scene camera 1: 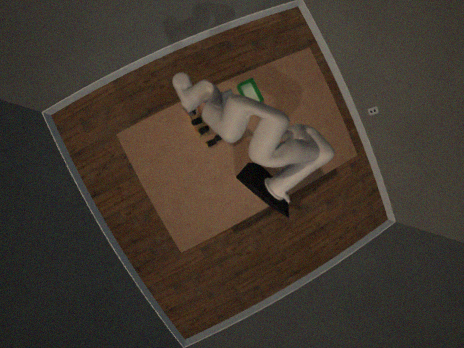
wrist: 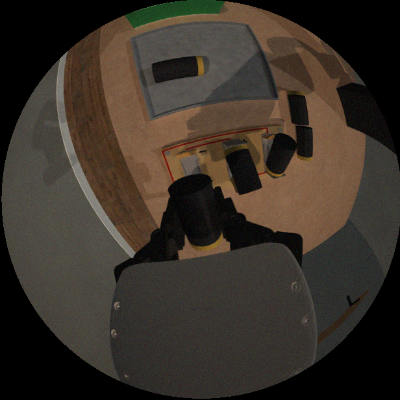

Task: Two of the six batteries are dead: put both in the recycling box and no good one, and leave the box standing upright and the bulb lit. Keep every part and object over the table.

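Pixels of known places: arm's base at its link origin: [scene camera 1: 273, 189].
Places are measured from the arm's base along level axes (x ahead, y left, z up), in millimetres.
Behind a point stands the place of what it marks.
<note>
My gripper [wrist: 197, 203] is shut on a black battery with a yellow end [wrist: 196, 207], held above the near left of the battery holder [wrist: 216, 165]. In the holder, the left slot shows a bare grey bed. One battery [wrist: 244, 171] [scene camera 1: 196, 121] @[x 510, y 112, z -223 mm] sits at the middle slot and another [wrist: 281, 155] [scene camera 1: 203, 130] @[x 446, y 107, z -230 mm] at the right slot. Two loose batteries, one [wrist: 298, 109] and another [wrist: 304, 142] [scene camera 1: 212, 143] @[x 358, y 103, z -256 mm], lie right of the holder. A sixth battery [wrist: 175, 69] lies on the grey tray [wrist: 240, 37]. The green box [scene camera 1: 258, 91] @[x 473, y -306, z -242 mm] [wrist: 175, 13] is beyond the tray. No bulb is visible.
The white arm [scene camera 1: 270, 122] @[x 267, y -20, z 325 mm] crosses the tan mat [scene camera 1: 175, 200] @[x 200, y 482, z -288 mm] and hides the gripper fingers in the scene view. A black slab [scene camera 1: 252, 175] @[x 119, y 57, z 37 mm] [wrist: 367, 110] lies by the arm's base. The mat's edge and the wooden surface [wrist: 82, 125] are close on the gripper's left.
</note>
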